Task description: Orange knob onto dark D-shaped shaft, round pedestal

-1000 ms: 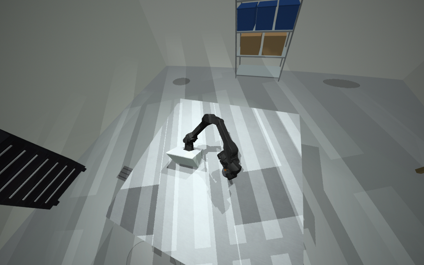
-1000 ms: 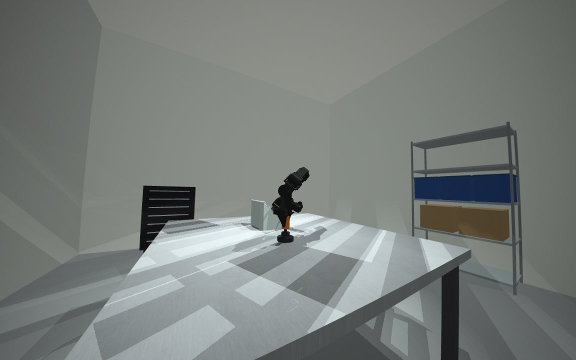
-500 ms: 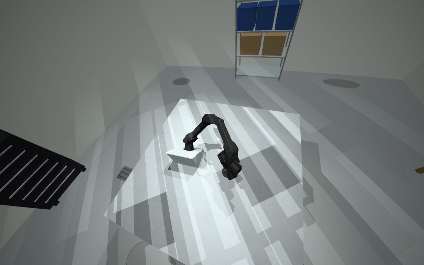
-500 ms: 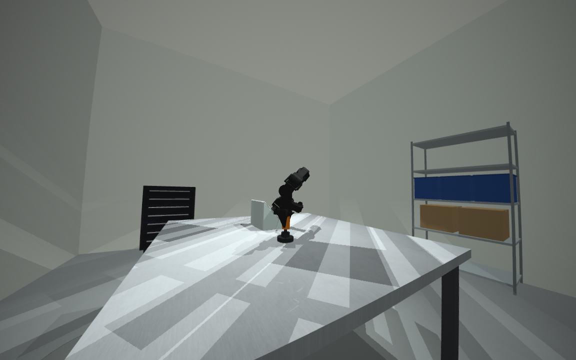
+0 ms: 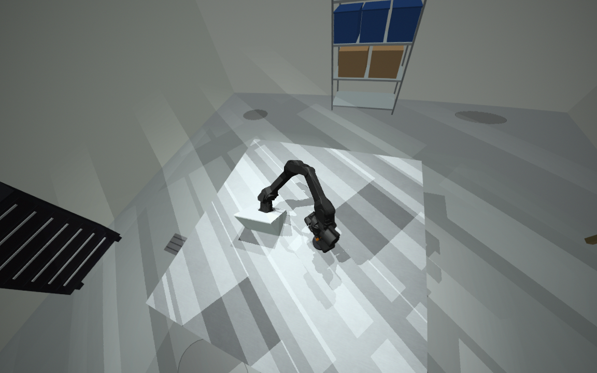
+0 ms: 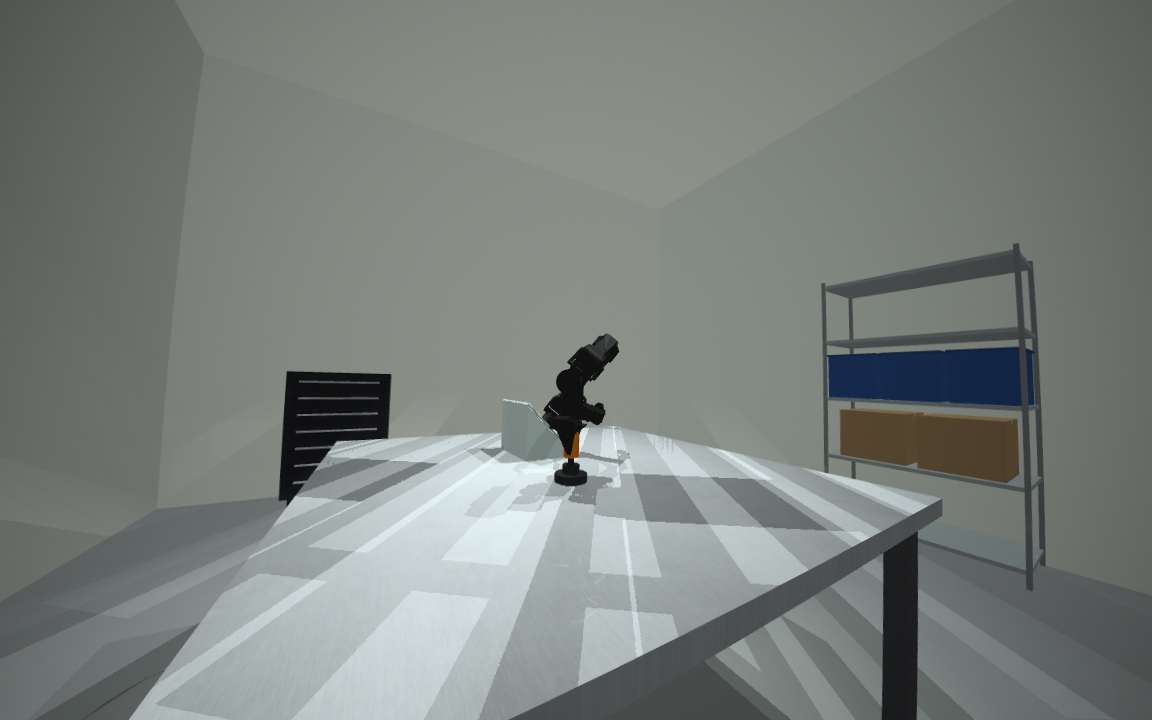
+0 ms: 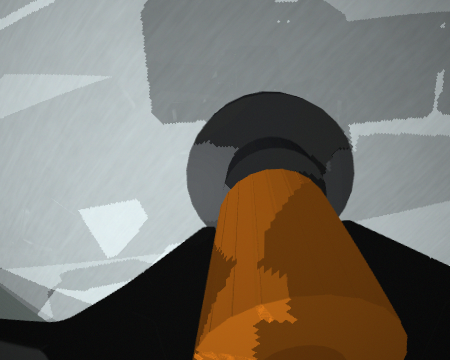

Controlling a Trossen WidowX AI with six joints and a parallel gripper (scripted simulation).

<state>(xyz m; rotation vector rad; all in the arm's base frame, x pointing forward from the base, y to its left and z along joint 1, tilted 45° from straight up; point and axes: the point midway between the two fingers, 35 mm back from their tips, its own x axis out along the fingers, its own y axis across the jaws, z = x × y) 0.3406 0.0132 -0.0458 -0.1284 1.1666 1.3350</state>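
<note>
Right now my gripper tip is 2 cm below the orange knob. From my gripper tip the other things lie so: dark round pedestal: 4 cm below.
</note>
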